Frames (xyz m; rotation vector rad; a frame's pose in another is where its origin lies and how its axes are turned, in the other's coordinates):
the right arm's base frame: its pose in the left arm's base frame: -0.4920 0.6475 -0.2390 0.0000 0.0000 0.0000
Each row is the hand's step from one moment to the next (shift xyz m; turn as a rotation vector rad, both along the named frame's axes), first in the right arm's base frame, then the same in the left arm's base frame.
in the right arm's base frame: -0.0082 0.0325 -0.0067 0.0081 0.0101 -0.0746
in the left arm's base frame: -0.0082 0.0325 -0.0067 0.0081 0.0101 -0.0746
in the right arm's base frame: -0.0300 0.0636 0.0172 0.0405 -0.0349 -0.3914
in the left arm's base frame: -0.0300 0.0636 0.0172 0.0405 -0.0349 -0.3914
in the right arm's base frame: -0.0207 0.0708 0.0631 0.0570 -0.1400 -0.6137
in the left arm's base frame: -0.0207 0.0708 0.0631 0.0570 -0.1400 -0.6137
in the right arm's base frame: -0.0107 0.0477 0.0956 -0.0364 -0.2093 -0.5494
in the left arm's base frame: -0.0107 0.0477 0.0956 -0.0364 -0.2093 -0.5494
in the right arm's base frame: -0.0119 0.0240 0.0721 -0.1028 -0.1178 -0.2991
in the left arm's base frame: -0.0119 0.0240 0.0721 -0.1028 -0.1178 -0.2991
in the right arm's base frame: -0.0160 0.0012 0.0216 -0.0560 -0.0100 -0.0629
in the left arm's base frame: -0.0160 0.0012 0.0216 -0.0560 -0.0100 -0.0629
